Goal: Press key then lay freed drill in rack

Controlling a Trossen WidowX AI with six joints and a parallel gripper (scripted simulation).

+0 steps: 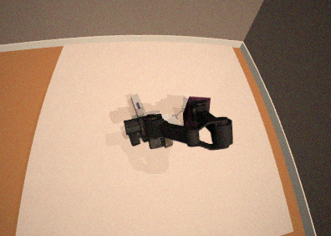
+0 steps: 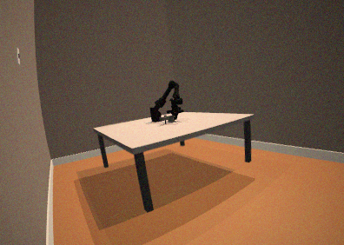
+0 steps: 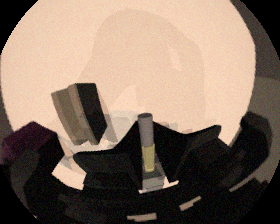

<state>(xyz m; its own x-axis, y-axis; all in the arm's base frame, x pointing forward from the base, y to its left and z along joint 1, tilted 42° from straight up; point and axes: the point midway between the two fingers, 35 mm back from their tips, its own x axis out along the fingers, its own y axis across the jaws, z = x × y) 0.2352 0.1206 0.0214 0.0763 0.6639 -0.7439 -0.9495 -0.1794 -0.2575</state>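
The yellow drill is 1 cm ahead of my gripper tip, 4 cm to the right of it and 4 cm above it. Round my gripper tip: blue key (5 cm ahead, 16 cm to the right, 4 cm above); then grey holder block (4 cm ahead, 13 cm to the right, 3 cm above).
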